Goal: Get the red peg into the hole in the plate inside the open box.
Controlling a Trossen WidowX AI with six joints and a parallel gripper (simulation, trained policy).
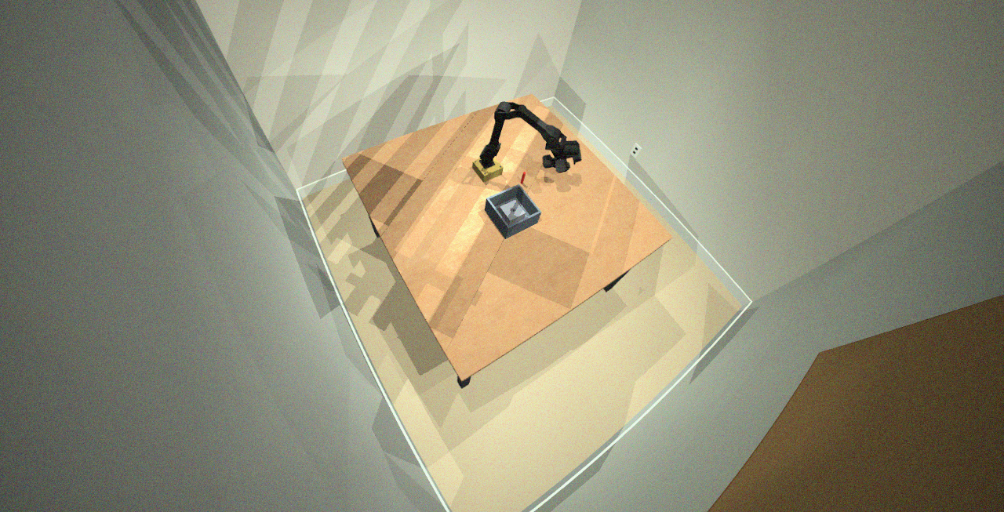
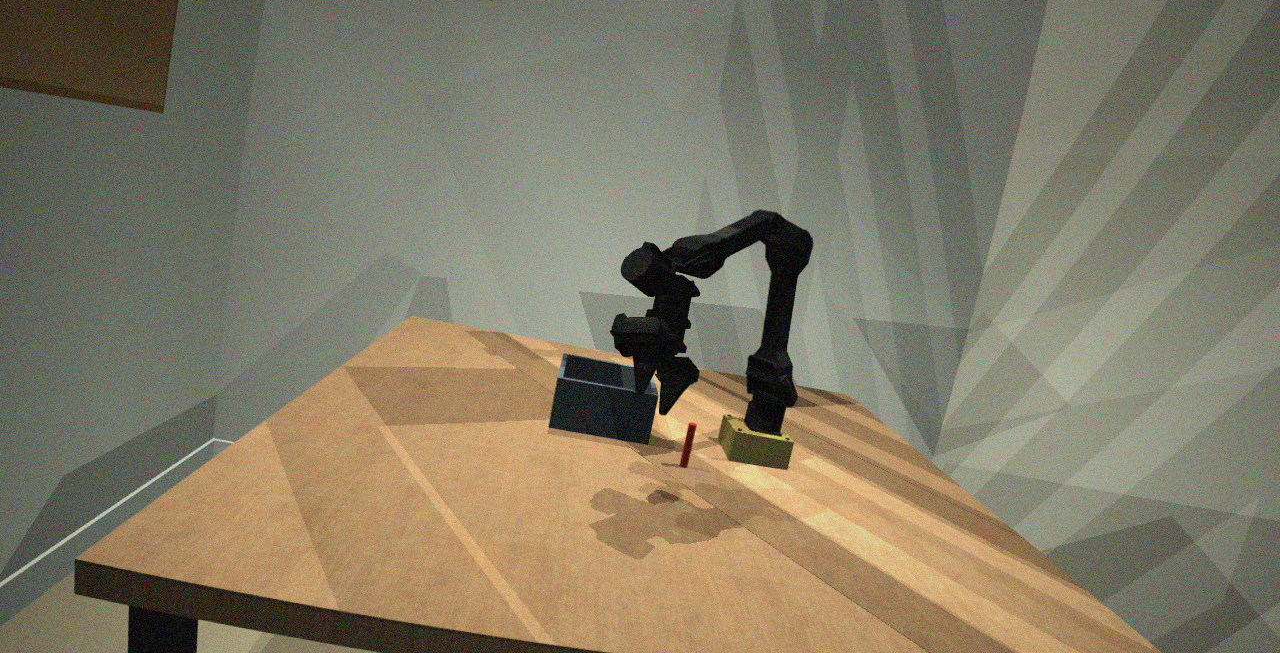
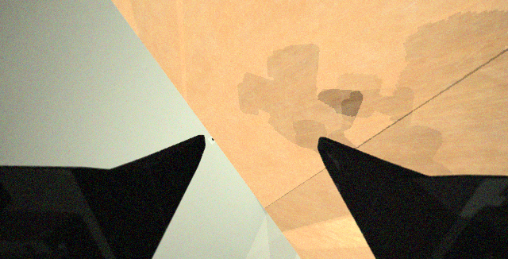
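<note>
My gripper tip is 90 mm past the red peg, 180 mm to the left of it and 110 mm above it. Also, from my gripper tip: plate 70 mm ahead, 340 mm to the right, 110 mm below; box 70 mm ahead, 340 mm to the right, 130 mm below.
</note>
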